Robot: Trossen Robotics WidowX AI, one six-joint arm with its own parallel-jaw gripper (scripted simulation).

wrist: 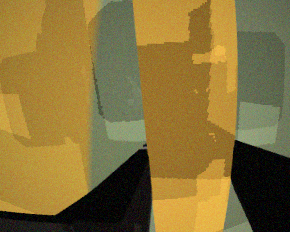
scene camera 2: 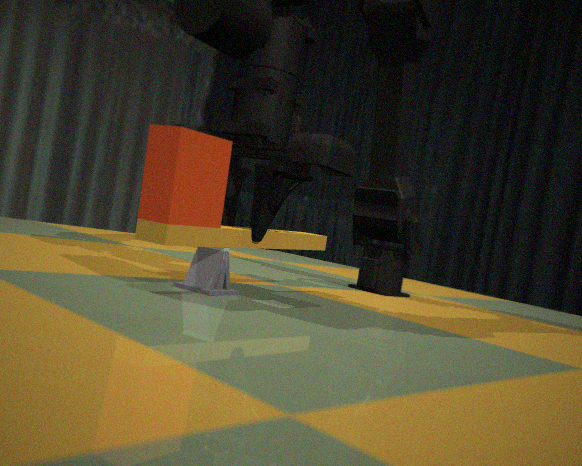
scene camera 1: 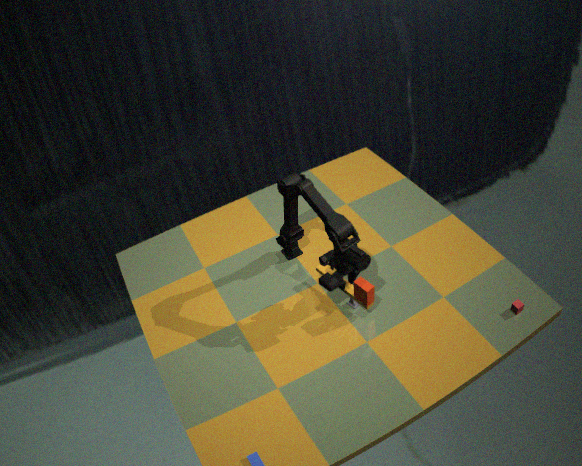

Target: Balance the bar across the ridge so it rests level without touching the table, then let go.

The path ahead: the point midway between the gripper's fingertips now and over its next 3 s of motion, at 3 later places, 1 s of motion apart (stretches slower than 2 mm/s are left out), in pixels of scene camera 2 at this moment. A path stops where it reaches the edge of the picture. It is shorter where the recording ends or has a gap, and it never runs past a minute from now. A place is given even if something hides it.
The gripper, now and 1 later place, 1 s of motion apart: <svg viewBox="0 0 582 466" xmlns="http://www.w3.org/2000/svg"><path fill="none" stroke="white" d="M240 238L258 138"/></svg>
